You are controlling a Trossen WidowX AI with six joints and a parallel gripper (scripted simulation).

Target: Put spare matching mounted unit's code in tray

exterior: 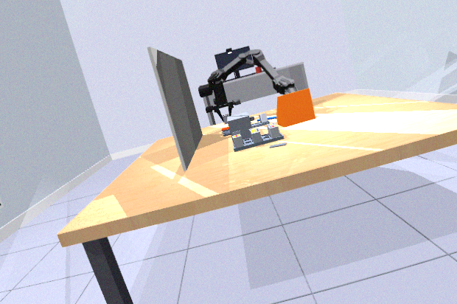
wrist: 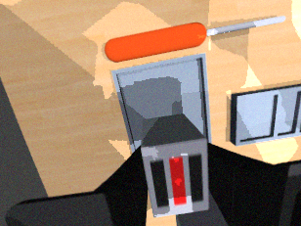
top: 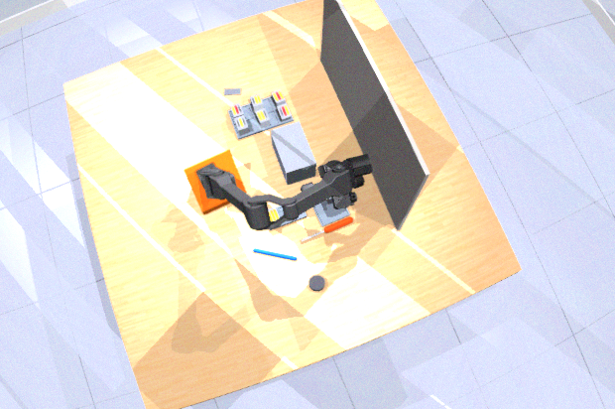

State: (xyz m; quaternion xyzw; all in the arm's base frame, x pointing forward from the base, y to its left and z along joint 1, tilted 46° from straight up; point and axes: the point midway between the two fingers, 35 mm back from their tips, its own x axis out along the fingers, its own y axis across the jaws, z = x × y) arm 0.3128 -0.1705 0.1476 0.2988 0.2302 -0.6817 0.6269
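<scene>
Right now my gripper tip is 60 mm above the flat grey tray and 10 mm past it. The rest, counted from my gripper tip: dark tape roll (220 mm to the right, 170 mm behind, 50 mm below); mounted unit (200 mm to the left, 30 mm behind, 10 mm below); blue pen (240 mm behind, 70 mm to the right, 60 mm below).
</scene>
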